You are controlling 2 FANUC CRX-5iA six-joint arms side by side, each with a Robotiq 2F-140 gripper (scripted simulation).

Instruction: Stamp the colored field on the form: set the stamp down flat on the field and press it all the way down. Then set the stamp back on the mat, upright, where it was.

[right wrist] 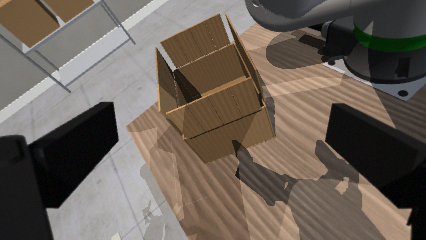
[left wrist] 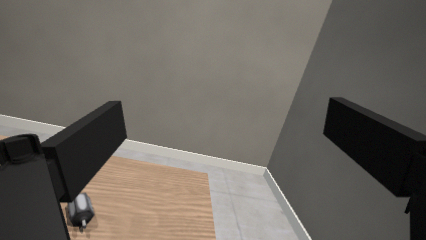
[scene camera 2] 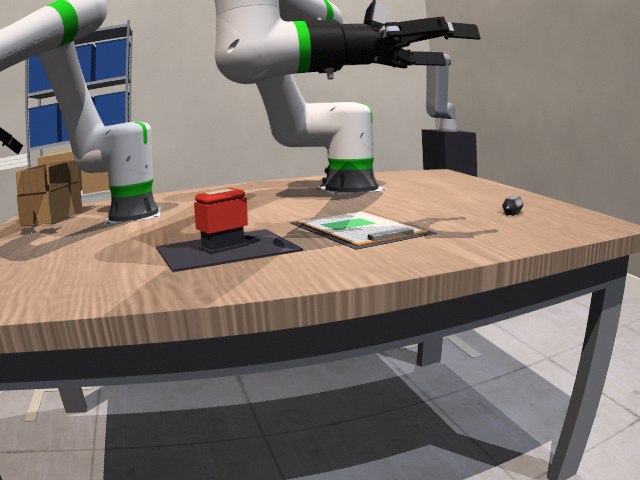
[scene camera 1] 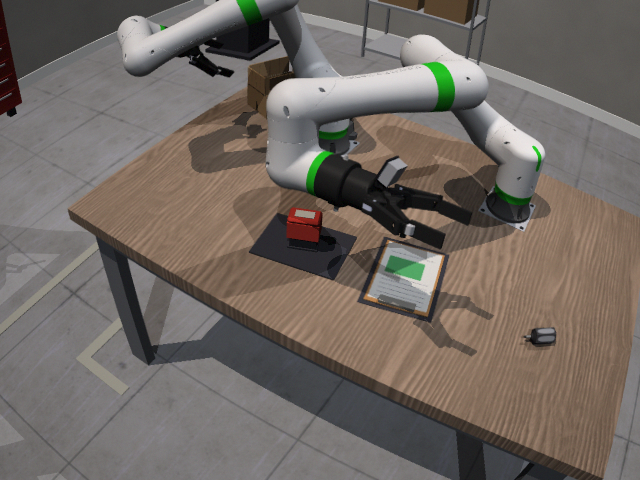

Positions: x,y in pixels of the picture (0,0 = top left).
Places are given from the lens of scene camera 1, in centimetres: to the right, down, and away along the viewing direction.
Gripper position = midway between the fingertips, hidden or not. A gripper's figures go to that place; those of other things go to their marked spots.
left gripper (scene camera 1: pixel 457 229): 24, -2, 97
right gripper (scene camera 1: pixel 226 59): -31, -60, 172
